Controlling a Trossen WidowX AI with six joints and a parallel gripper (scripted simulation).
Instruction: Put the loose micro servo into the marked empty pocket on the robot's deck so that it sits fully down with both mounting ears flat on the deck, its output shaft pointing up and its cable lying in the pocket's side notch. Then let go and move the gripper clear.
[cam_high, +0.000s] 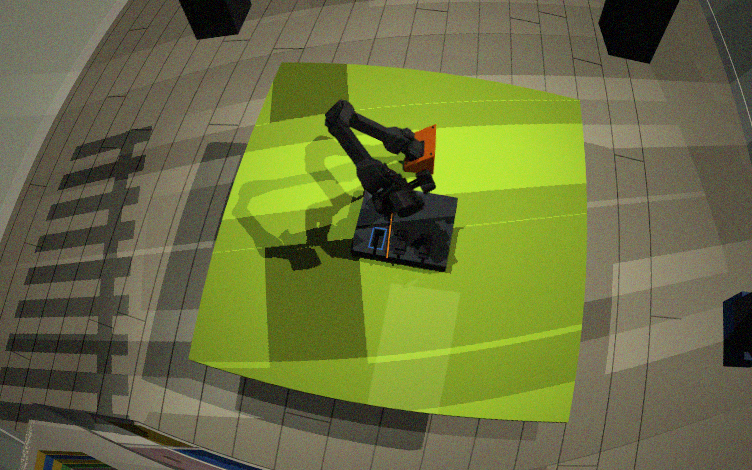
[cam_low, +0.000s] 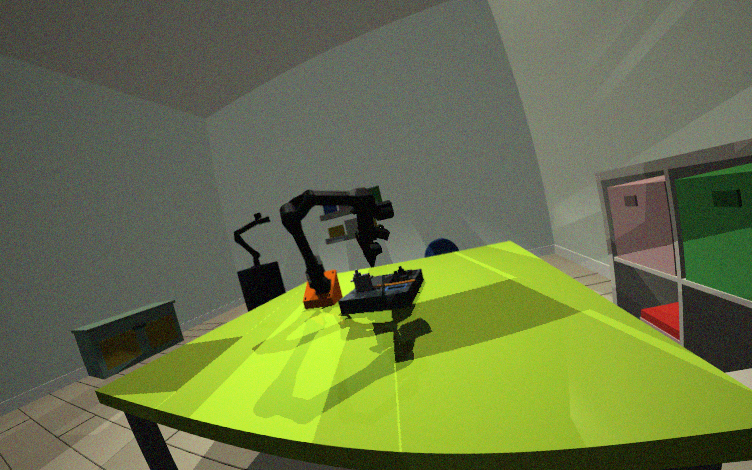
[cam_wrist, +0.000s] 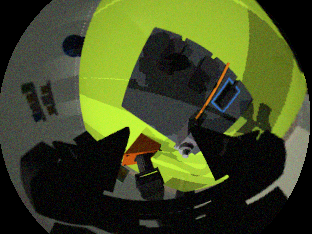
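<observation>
My gripper tip is 11 cm above the dark deck and 2 cm to the left of it.
</observation>
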